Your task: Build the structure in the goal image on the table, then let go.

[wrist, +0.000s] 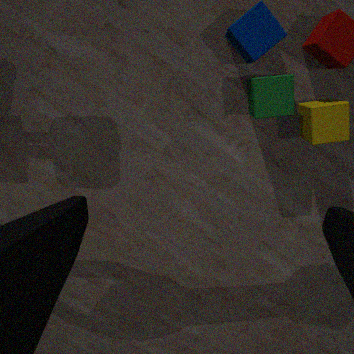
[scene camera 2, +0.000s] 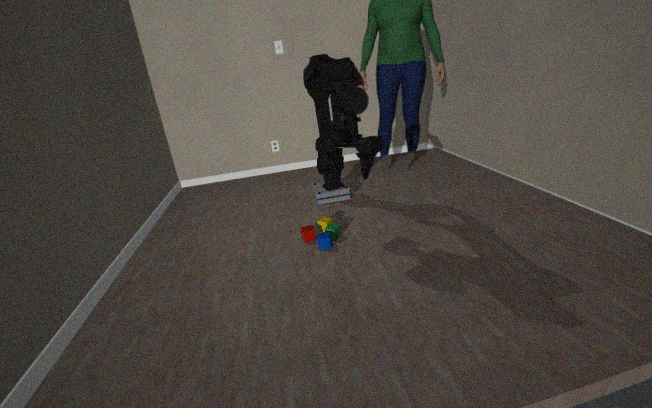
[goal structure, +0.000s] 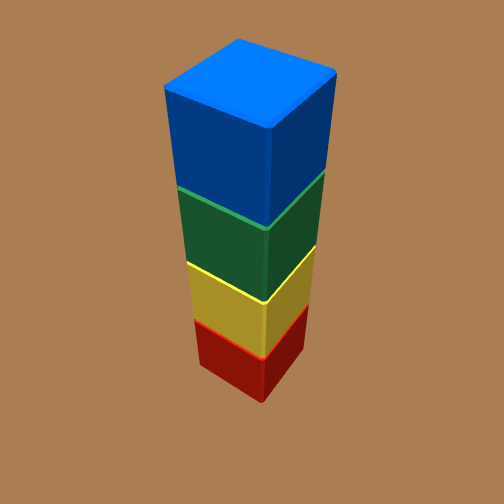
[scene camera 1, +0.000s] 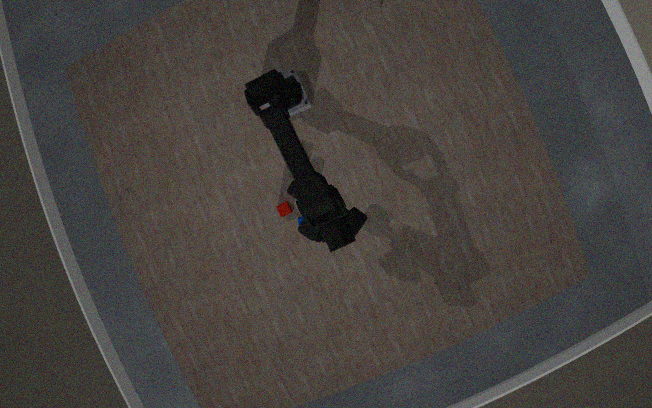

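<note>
Four small cubes sit apart but close together on the table. The red cube (scene camera 1: 284, 209) (scene camera 2: 308, 234) (wrist: 332, 40) and the blue cube (scene camera 1: 300, 221) (scene camera 2: 324, 241) (wrist: 256, 33) show in all three views. The green cube (scene camera 2: 334, 231) (wrist: 272, 96) and the yellow cube (scene camera 2: 325, 222) (wrist: 327, 123) are hidden under the arm in scene camera 1. My gripper (wrist: 208, 213) is open and empty, high above the table. In the wrist view the cubes lie at the upper right, beyond the fingertips.
The wood-look table top (scene camera 1: 240, 310) (scene camera 2: 240, 310) carries the arm's grey base (scene camera 1: 301, 107) (scene camera 2: 333, 195) behind the cubes. A person in a green top (scene camera 2: 401, 40) stands by the back wall. The arm's shadows fall across the table.
</note>
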